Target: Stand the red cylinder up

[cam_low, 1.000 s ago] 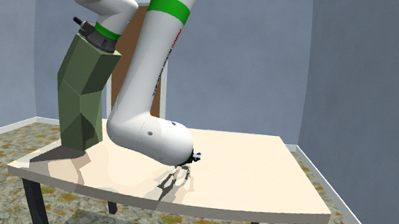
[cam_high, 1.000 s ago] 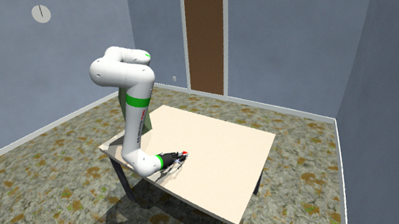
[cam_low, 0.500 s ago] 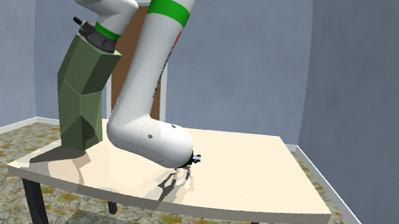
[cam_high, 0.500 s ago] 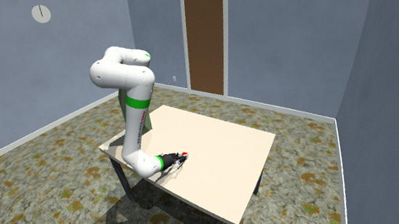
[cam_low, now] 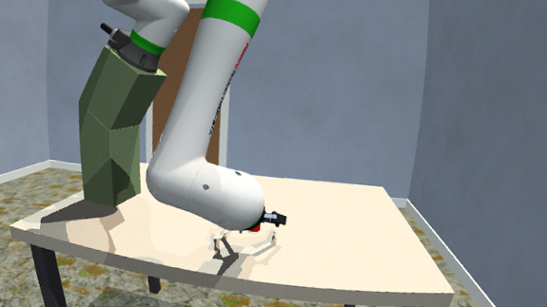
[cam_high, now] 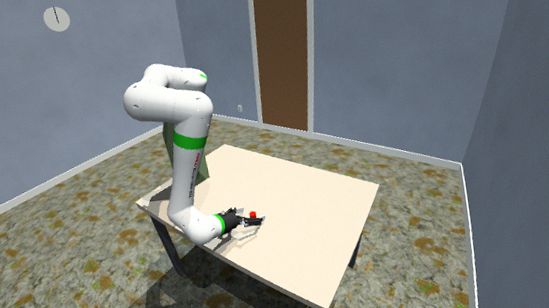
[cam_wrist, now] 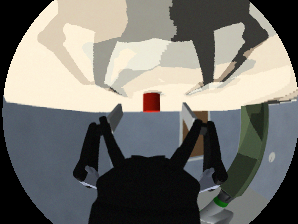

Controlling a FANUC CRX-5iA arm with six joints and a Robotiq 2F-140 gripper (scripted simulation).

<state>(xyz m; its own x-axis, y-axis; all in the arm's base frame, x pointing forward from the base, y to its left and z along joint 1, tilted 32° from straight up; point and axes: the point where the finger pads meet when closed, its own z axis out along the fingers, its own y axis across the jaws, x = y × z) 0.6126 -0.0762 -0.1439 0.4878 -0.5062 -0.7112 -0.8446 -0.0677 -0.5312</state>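
My hand is 20 mm above the red short cylinder.
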